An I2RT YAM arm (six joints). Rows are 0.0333 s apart.
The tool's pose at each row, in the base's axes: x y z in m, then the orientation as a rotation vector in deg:
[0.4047, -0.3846, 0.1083, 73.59, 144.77, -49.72]
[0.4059, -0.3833, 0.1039, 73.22, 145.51, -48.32]
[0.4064, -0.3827, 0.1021, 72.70, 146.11, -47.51]
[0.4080, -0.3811, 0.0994, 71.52, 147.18, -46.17]
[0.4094, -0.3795, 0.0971, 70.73, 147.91, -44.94]
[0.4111, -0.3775, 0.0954, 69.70, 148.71, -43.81]
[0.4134, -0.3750, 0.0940, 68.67, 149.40, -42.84]
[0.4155, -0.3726, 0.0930, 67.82, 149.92, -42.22]
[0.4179, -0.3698, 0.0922, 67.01, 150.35, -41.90]
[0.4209, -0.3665, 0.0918, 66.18, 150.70, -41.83]
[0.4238, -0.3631, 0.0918, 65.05, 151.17, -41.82]
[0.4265, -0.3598, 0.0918, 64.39, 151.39, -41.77]
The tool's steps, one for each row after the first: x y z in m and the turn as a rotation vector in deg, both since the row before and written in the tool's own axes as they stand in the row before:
[0.0019, 0.0034, 0.0027, -0.94, 0.43, -0.36]
[0.0008, 0.0014, 0.0011, -0.58, 0.22, -0.44]
[0.0011, 0.0031, 0.0012, -1.02, 0.27, -0.92]
[0.0011, 0.0028, 0.0010, -0.90, 0.22, -0.58]
[0.0009, 0.0030, 0.0003, -0.87, 0.16, -0.75]
[0.0007, 0.0036, -0.0002, -0.77, 0.08, -0.72]
[0.0006, 0.0033, -0.0005, -0.52, 0.02, -0.60]
[0.0005, 0.0036, -0.0008, -0.32, -0.04, -0.57]
[0.0003, 0.0042, -0.0014, -0.16, -0.12, -0.57]
[0.0002, 0.0041, -0.0018, -0.16, -0.17, -0.79]
[0.0002, 0.0039, -0.0017, -0.13, -0.14, -0.43]

